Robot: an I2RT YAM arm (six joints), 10 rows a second.
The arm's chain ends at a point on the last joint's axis. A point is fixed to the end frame.
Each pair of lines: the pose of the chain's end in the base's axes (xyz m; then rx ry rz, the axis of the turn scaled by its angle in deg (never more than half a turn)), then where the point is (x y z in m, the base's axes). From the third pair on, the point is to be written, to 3 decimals.
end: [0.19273 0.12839 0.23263 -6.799 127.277 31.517]
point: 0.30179 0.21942 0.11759
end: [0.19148 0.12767 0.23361 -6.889 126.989 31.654]
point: 0.30094 0.21910 0.11927
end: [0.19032 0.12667 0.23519 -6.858 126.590 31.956]
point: 0.300 0.219 0.122
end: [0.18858 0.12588 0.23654 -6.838 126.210 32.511]
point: 0.299 0.219 0.125
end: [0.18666 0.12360 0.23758 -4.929 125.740 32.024]
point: 0.300 0.215 0.127
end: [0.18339 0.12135 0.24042 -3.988 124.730 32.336]
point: 0.299 0.212 0.132
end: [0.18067 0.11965 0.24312 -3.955 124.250 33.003]
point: 0.297 0.212 0.137
